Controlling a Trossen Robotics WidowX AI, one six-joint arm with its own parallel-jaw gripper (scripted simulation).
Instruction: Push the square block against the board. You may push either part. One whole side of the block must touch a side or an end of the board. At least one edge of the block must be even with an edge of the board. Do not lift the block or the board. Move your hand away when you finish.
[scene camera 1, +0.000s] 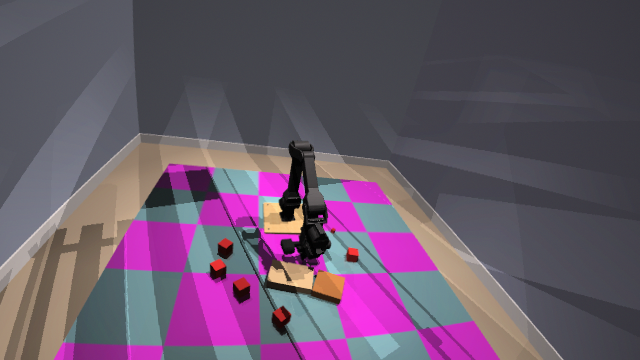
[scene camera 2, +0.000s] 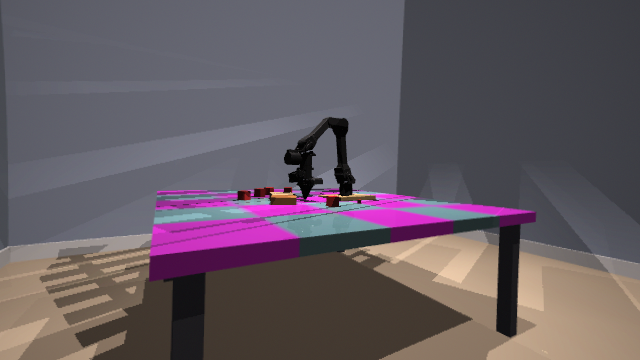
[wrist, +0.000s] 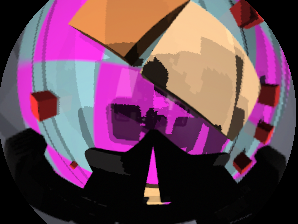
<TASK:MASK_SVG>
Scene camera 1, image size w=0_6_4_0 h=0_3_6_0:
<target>my gripper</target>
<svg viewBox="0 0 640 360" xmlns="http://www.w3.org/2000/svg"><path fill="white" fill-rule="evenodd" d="M281 239L281 247L284 254L293 254L296 248L298 254L300 254L301 261L304 261L306 257L309 260L319 258L320 255L325 254L326 249L331 248L330 239L328 245L324 248L314 248L308 234L303 232L302 227L300 227L301 234L298 236L299 240L292 241L291 238Z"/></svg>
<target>square block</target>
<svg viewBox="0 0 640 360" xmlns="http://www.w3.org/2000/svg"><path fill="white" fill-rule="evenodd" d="M319 269L310 296L339 305L345 278Z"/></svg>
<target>tan board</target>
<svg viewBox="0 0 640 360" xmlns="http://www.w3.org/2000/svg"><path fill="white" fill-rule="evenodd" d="M272 260L266 286L305 294L311 293L314 267L276 259Z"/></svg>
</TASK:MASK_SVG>
